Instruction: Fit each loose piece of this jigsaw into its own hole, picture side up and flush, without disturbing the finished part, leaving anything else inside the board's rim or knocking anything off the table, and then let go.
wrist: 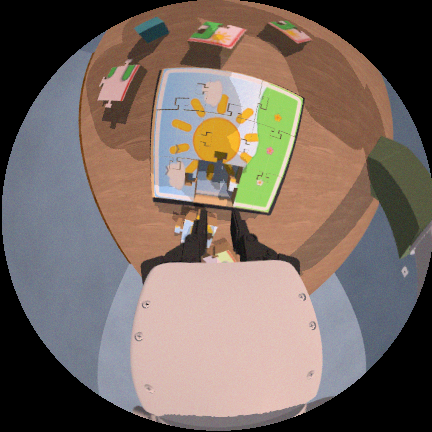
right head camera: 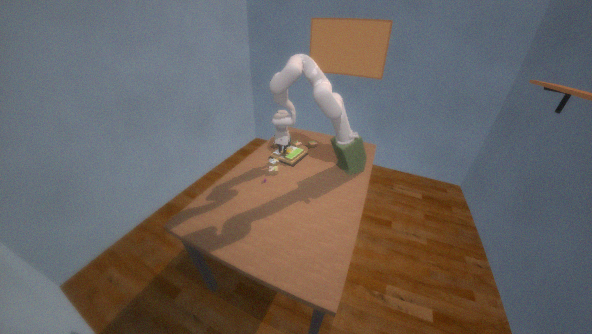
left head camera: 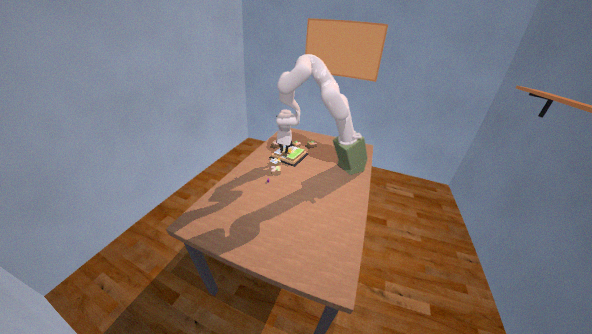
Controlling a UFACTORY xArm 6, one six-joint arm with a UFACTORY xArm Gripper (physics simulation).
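Where they show: gripper, fingertip midpoint: [wrist: 218, 219] [right head camera: 282, 152] [left head camera: 284, 152]; arm's base, origin of the base link: [right head camera: 345, 138] [left head camera: 347, 138].
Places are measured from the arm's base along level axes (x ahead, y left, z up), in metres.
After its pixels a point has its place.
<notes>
The jigsaw board [wrist: 175, 202] {x 0.473, y 0.152, z -0.243 m} holds a sun-and-meadow picture with one open hole [wrist: 215, 185] {x 0.409, y 0.107, z -0.231 m} at its near edge, partly in shadow. My gripper [wrist: 218, 219] {x 0.403, y 0.128, z -0.173 m} [left head camera: 285, 151] {x 0.403, y 0.128, z -0.173 m} [right head camera: 282, 151] {x 0.403, y 0.128, z -0.173 m} is partly open and empty, its fingertips near the board's near edge in front of the hole. A loose blue piece with yellow rays [wrist: 187, 231] {x 0.446, y 0.195, z -0.220 m} [left head camera: 274, 160] {x 0.444, y 0.190, z -0.226 m} [right head camera: 273, 161] {x 0.427, y 0.206, z -0.220 m} lies picture side up outside the board, beside and partly hidden by the left finger in the wrist view.
A pale green-and-pink piece [wrist: 225, 256] {x 0.365, y 0.256, z -0.220 m} [left head camera: 275, 169] {x 0.369, y 0.288, z -0.220 m} [right head camera: 273, 169] {x 0.365, y 0.285, z -0.220 m} lies close by, partly under the gripper body. Red-edged pieces [wrist: 118, 82] {x 0.572, y -0.048, z -0.220 m} [wrist: 217, 35] {x 0.444, y -0.126, z -0.220 m} [wrist: 290, 31] and a teal block [wrist: 152, 29] lie beyond the board. A small purple thing [left head camera: 268, 180] {x 0.348, y 0.397, z -0.234 m} [right head camera: 265, 180] {x 0.346, y 0.394, z -0.236 m} and the green arm base [left head camera: 351, 156] {x -0.057, y 0.050, z -0.090 m} also stand on the table.
</notes>
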